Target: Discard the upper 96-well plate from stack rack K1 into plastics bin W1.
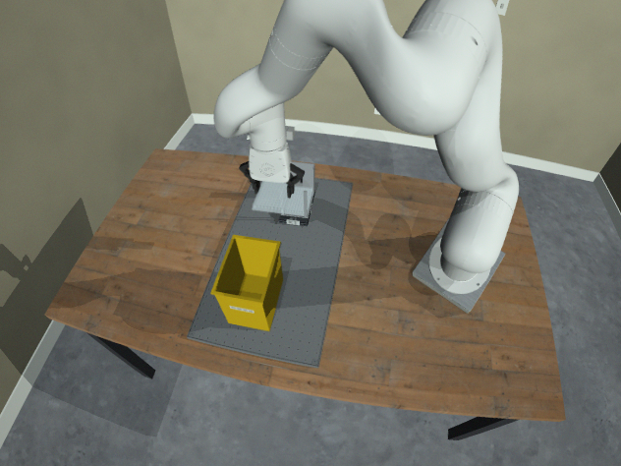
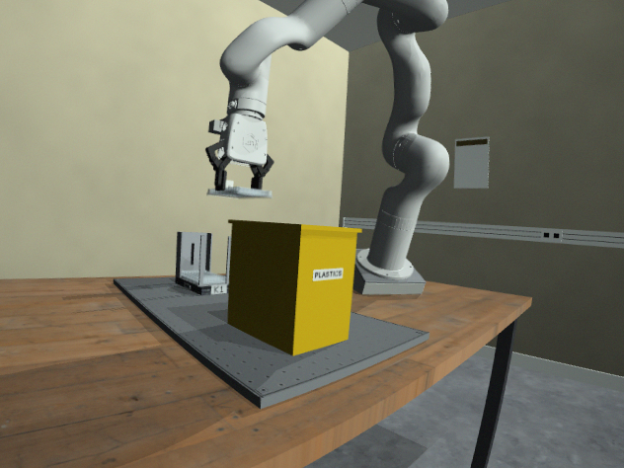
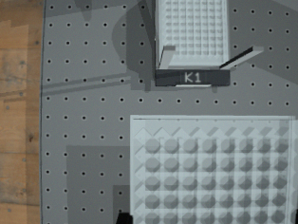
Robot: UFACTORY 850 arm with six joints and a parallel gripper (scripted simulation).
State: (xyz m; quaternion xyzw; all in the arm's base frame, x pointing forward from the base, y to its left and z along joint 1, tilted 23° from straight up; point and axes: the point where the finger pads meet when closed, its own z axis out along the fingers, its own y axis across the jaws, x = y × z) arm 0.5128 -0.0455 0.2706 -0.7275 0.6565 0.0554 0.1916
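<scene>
Now: hand 200 mm to the right of the plastics bin W1 and 160 mm above it. The rest, counted from my hand: white 96-well plate: 10 mm below; grey rack post: 30 mm behind, 240 mm to the right, 170 mm below.
</scene>
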